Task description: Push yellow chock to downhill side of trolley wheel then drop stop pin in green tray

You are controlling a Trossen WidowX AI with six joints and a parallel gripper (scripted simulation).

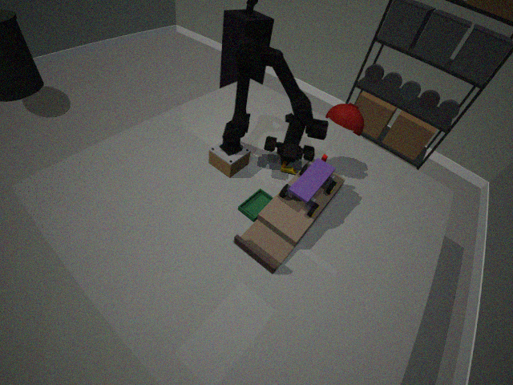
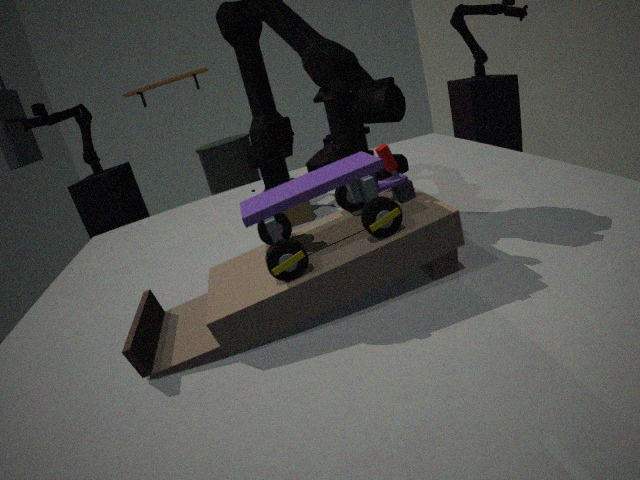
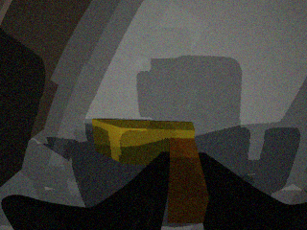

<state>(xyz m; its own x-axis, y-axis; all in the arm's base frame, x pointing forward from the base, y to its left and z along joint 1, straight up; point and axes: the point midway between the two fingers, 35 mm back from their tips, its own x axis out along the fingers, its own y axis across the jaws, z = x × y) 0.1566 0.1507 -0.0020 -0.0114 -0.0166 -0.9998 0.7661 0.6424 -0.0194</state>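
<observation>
Right now the green tray is 80 mm ahead of my gripper tip, 210 mm to the right of it and 40 mm below it. The rest, counted from my gripper tip: red-headed stop pin: 130 mm ahead, 40 mm to the left, 100 mm above; then brown ramp: 170 mm ahead, 80 mm to the right, 10 mm above; then yellow chock: 20 mm ahead, 10 mm to the left, 10 mm below.
</observation>
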